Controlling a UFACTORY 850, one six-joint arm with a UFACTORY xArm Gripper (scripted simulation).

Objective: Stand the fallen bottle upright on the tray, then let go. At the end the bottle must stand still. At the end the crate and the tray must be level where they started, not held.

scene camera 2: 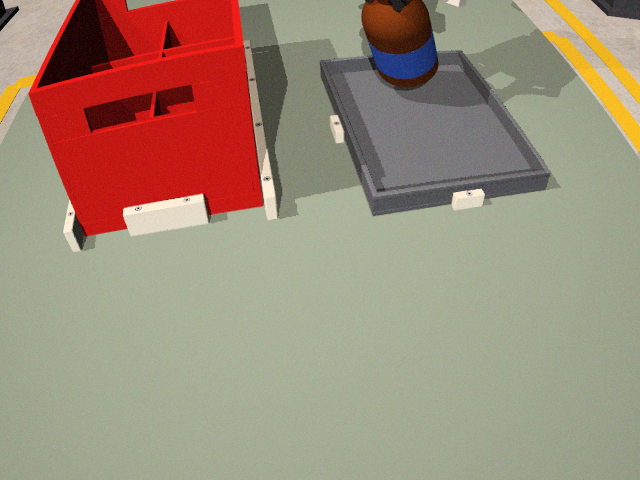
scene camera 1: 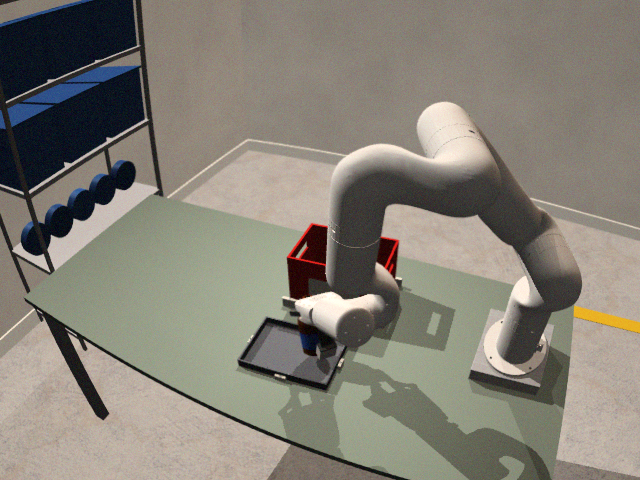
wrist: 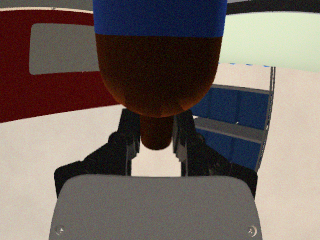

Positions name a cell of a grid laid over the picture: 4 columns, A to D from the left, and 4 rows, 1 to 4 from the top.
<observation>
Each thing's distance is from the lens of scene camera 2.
tray (scene camera 2: C2): 64 cm
red crate (scene camera 2: B2): 49 cm
The marked spots on the red crate and the tray are 28 cm apart.
</observation>
